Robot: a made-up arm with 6 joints. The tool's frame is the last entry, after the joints.
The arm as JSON. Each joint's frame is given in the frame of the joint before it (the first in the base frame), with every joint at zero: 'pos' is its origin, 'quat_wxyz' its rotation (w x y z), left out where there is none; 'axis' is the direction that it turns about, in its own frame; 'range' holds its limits. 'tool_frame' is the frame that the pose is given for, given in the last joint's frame.
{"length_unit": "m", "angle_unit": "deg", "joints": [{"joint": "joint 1", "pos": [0.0, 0.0, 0.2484], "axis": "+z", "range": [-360.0, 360.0]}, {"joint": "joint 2", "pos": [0.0, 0.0, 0.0], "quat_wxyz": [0.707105, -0.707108, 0.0, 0.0], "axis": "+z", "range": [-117.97, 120.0]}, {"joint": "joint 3", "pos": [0.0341, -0.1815, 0.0], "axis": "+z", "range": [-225.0, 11.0]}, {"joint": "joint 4", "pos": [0.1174, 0.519, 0.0], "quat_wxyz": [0.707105, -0.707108, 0.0, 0.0], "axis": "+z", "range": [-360.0, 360.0]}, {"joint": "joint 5", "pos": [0.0, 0.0, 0.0], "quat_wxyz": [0.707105, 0.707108, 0.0, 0.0], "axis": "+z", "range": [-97.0, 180.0]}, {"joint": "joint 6", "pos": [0.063, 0.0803, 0.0], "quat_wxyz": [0.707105, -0.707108, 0.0, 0.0], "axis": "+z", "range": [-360.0, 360.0]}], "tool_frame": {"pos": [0.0, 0.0, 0.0]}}
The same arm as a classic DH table. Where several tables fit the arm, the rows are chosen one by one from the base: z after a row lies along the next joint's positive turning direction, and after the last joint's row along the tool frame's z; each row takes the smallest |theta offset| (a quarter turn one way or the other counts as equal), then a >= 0, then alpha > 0; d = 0 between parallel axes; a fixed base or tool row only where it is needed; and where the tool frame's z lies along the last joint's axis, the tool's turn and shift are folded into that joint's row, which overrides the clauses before.
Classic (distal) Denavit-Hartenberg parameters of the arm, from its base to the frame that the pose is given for. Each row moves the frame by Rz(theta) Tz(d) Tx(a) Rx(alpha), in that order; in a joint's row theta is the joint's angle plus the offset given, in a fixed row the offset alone. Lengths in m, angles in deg.
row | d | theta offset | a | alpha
joint 1 | 0.2484 | 0 | 0 | -90
joint 2 | 0 | -79.36 | 0.1847 | 0
joint 3 | 0 | 79.36 | 0.1174 | -90
joint 4 | 0.519 | 0 | 0 | 90
joint 5 | 0 | 0 | 0.063 | -90
joint 6 | 0.0803 | 0 | 0 | 0
Joint limits (deg, base to tool): -360..360 -117.97..120 -225..11 -360..360 -97..180 -360..360

